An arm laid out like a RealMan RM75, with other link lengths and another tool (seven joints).
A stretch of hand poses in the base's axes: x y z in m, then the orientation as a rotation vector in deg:
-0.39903, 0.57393, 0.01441, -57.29, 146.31, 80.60
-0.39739, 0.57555, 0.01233, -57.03, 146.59, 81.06
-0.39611, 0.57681, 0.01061, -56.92, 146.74, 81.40
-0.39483, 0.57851, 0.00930, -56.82, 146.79, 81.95
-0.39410, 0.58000, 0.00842, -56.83, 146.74, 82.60
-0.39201, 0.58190, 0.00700, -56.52, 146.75, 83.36
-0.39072, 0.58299, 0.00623, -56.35, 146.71, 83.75
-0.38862, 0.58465, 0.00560, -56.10, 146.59, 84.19
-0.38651, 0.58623, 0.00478, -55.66, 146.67, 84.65
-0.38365, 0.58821, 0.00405, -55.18, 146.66, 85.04
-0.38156, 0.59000, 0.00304, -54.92, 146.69, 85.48
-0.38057, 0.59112, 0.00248, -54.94, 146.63, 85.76
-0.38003, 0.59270, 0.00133, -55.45, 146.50, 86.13
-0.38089, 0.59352, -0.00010, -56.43, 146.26, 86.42
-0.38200, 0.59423, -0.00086, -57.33, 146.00, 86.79
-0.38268, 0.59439, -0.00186, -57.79, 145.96, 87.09
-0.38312, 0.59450, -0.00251, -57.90, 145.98, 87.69
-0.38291, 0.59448, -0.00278, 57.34, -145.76, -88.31
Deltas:
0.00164, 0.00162, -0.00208, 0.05, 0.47, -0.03
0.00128, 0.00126, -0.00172, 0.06, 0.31, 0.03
0.00128, 0.00170, -0.00131, 0.20, 0.36, 0.06
0.00073, 0.00149, -0.00088, 0.28, 0.34, 0.14
0.00209, 0.00190, -0.00142, 0.32, 0.46, -0.04
0.00129, 0.00109, -0.00077, 0.19, 0.21, -0.03
0.00210, 0.00166, -0.00063, 0.26, 0.19, -0.09
0.00211, 0.00158, -0.00082, 0.18, 0.35, -0.18
0.00286, 0.00198, -0.00073, 0.21, 0.25, -0.23
0.00209, 0.00179, -0.00101, 0.18, 0.29, -0.07
0.00099, 0.00112, -0.00056, 0.14, 0.12, 0.07
0.00054, 0.00158, -0.00115, 0.16, 0.10, 0.41
-0.00086, 0.00082, -0.00143, 0.14, -0.04, 0.68
-0.00111, 0.00071, -0.00076, 0.19, 0.00, 0.65
-0.00068, 0.00016, -0.00100, 0.08, 0.13, 0.37
-0.00044, 0.00011, -0.00065, 0.19, 0.37, 0.22
0.00021, -0.00002, -0.00027, 0.29, 0.56, -0.09

